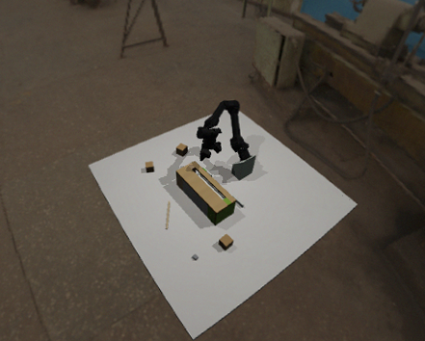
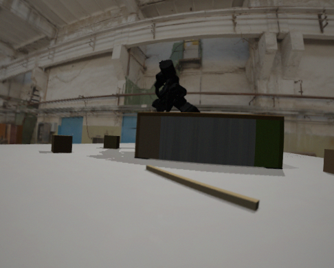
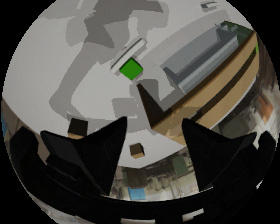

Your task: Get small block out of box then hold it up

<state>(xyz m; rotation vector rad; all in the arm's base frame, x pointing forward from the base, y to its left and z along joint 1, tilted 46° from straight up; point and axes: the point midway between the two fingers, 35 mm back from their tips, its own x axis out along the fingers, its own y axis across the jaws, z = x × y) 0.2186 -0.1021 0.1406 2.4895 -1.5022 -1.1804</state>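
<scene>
My gripper tip is now 13 cm above the green block and 2 cm past it. Round my gripper tip: tiny grey piece (42 cm ahead, 41 cm to the left, 14 cm below); then box (16 cm to the left, 9 cm below, 8 cm ahead).
</scene>
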